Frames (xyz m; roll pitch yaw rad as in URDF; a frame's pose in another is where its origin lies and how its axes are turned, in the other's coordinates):
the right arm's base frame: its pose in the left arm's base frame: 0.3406 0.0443 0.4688 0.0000 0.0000 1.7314
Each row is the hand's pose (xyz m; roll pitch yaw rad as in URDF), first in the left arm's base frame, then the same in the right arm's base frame.
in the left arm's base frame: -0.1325 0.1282 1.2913 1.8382 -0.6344 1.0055
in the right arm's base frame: 0.1585 0.4536 0.8225 1.8382 -0.6344 -0.7259
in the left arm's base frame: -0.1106 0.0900 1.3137 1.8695 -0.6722 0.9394
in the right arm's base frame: 0.1173 0.4381 0.8449 1.8695 -0.6722 -0.7920
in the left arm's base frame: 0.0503 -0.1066 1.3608 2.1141 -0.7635 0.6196
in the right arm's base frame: -0.1025 0.3107 0.8920 2.1141 -0.7635 -1.1118
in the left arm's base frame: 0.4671 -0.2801 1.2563 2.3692 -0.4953 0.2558
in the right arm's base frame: -0.3405 -0.0730 0.7875 2.3692 -0.4953 -1.4756
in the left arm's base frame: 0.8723 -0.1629 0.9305 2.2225 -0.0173 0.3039
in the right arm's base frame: -0.2896 -0.4917 0.4617 2.2225 -0.0173 -1.4275
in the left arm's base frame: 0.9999 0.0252 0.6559 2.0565 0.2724 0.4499
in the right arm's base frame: -0.1243 -0.6478 0.1871 2.0565 0.2724 -1.2815
